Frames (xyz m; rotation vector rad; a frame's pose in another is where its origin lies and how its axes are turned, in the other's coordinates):
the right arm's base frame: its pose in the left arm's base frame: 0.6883 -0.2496 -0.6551 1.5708 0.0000 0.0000
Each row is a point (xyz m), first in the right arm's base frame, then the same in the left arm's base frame.
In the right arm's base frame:
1: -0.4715 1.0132 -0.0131
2: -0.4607 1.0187 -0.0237
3: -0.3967 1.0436 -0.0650
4: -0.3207 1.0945 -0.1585
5: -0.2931 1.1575 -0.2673
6: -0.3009 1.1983 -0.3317
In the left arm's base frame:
1: 0.2168 -0.2365 0.3581
2: 0.2276 -0.2259 0.3636
3: 0.2916 -0.1846 0.3885
4: 0.3676 -0.0911 0.4394
5: 0.3952 0.0177 0.5024
6: 0.3874 0.0821 0.5432

